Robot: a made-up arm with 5 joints. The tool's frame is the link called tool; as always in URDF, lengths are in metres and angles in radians.
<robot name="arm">
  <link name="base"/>
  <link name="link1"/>
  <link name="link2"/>
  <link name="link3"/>
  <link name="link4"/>
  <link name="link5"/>
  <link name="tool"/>
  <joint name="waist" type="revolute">
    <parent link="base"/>
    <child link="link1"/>
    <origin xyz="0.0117 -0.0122 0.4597"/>
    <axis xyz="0 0 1"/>
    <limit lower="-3.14" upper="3.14" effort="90" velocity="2.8"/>
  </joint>
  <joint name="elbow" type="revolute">
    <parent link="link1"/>
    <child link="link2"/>
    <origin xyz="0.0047 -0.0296 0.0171"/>
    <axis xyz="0 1 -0.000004"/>
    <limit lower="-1.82" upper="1.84" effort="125" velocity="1.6"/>
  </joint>
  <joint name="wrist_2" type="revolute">
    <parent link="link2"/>
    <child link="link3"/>
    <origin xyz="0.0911 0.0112 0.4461"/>
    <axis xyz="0 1 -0.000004"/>
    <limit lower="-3.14" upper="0.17" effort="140" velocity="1.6"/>
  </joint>
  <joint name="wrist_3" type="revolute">
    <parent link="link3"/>
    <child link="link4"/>
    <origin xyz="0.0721 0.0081 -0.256"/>
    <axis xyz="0 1 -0.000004"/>
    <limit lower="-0.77" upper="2.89" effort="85" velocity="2.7"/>
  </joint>
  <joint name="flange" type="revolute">
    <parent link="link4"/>
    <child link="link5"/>
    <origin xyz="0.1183 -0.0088 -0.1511"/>
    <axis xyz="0 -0.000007 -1"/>
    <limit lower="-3.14" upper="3.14" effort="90" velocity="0.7"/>
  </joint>
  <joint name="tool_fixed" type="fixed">
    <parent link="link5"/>
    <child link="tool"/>
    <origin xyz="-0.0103 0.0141 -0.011" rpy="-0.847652 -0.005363 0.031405"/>
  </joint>
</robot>
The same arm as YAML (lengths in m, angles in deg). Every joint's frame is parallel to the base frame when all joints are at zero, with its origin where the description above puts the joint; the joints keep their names.
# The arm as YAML. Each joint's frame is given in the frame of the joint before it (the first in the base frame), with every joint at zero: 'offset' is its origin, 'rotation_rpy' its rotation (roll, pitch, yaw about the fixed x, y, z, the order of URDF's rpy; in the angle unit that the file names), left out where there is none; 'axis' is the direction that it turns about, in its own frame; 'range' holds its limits. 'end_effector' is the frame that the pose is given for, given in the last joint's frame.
length_unit: m
angle_unit: deg
chain:
  - id: waist
    offset: [0.0117, -0.0122, 0.4597]
    axis: "+z"
    range: [-179.91, 179.91]
  - id: elbow
    offset: [0.0047, -0.0296, 0.0171]
    axis: "+y"
    range: [-104.28, 105.42]
  - id: wrist_2
    offset: [0.0911, 0.0112, 0.4461]
    axis: "+y"
    range: [-179.91, 9.74]
  - id: wrist_3
    offset: [0.0721, 0.0081, -0.256]
    axis: "+y"
    range: [-44.12, 165.58]
  - id: flange
    offset: [0.1183, -0.0088, -0.1511]
    axis: "-z"
    range: [-179.91, 179.91]
end_effector:
  offset: [-0.0103, 0.0141, -0.011]
  rotation_rpy: [-48.57, -0.31, 1.8]

